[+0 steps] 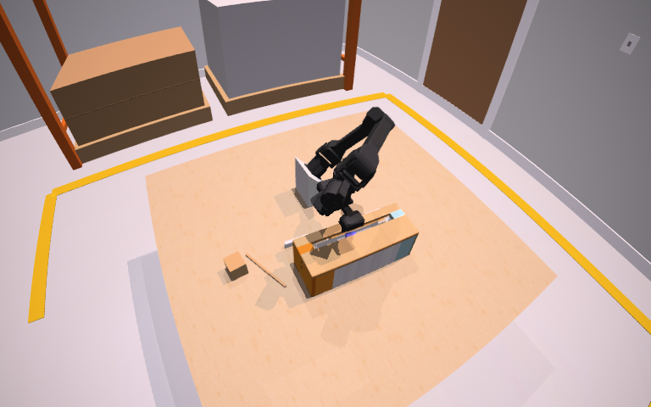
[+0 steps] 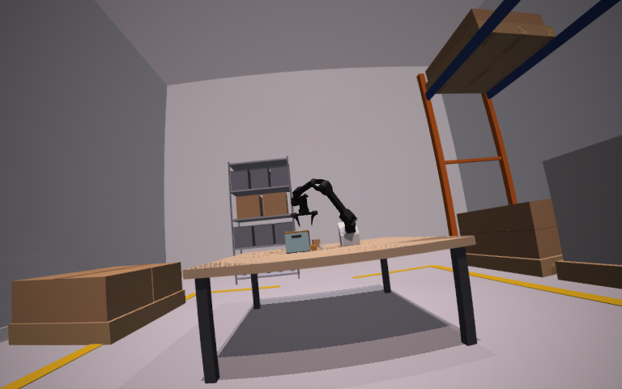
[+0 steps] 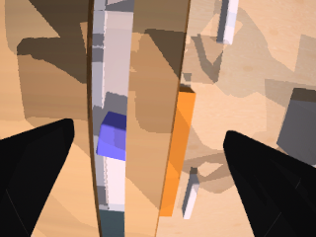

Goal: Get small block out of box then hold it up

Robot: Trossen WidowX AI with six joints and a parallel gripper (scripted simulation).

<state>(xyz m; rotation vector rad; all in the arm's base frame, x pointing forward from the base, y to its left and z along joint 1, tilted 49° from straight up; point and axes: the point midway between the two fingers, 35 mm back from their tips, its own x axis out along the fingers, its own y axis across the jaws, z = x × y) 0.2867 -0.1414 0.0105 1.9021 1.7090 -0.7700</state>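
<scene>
My gripper tip is now 10 cm above the clear-fronted box, 5 cm to the right of it and 2 cm short of it. Also, from my gripper tip: wooden cube: 32 cm to the right, 13 cm below, 9 cm behind; then thin wooden stick: 24 cm to the right, 16 cm below, 5 cm behind; then blue block: 8 cm below, 4 cm to the left, 3 cm ahead.
</scene>
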